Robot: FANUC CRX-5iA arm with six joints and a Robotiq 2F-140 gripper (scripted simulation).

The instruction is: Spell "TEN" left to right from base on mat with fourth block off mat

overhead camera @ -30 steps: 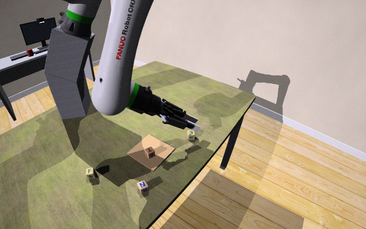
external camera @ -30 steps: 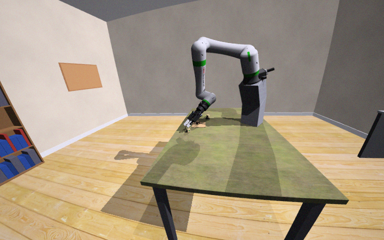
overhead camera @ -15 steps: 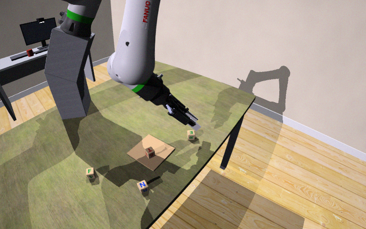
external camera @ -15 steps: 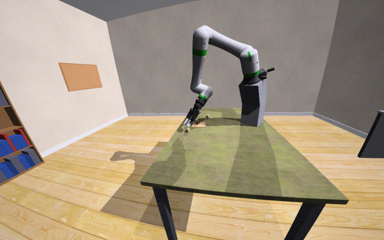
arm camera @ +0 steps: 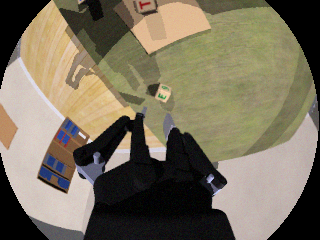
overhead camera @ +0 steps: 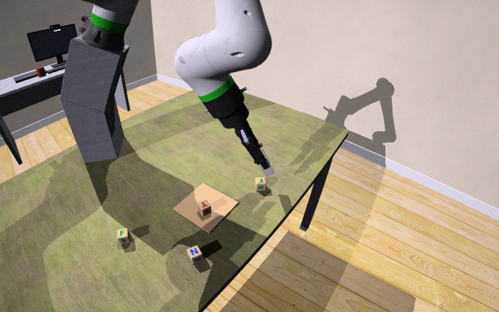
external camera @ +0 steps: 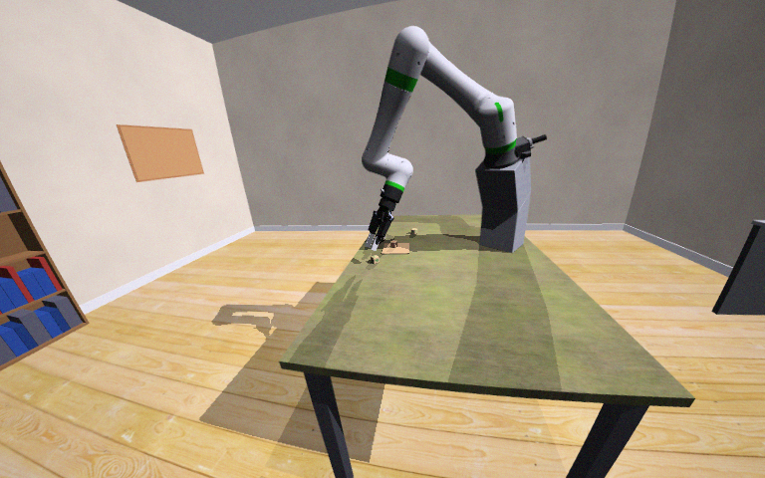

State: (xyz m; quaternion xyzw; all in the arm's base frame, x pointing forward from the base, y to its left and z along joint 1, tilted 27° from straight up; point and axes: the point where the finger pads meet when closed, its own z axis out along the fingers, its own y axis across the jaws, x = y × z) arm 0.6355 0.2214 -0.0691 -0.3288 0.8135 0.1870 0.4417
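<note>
The mat lies 17 cm to the right of my hand, 10 cm below it and 8 cm behind it. Also, from my hand: N block (32 cm to the right, 9 cm below, 3 cm ahead); then F block (42 cm to the right, 15 cm behind, 9 cm below).
</note>
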